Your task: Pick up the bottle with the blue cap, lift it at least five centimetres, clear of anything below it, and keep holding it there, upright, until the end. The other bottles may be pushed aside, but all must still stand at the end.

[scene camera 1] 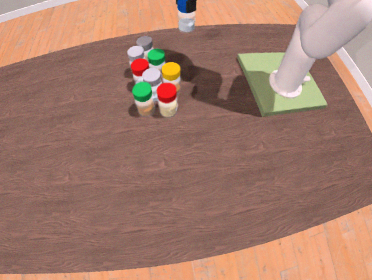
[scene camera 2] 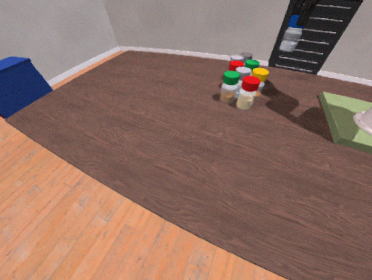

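The bottle with the blue cap hangs upright in the air, well above the table and higher than the other bottles. My gripper is shut on its blue cap; dark fingers show on both sides of the cap. In scene camera 1 the upper part of the cap and gripper is cut off by the top edge. The other bottles stand upright in a close group, among them a green-capped one, a red-capped one and a yellow-capped one.
The arm's base stands on a green board at the right of the dark wooden table. A black slatted panel is behind the raised bottle. A blue object is at the far left.
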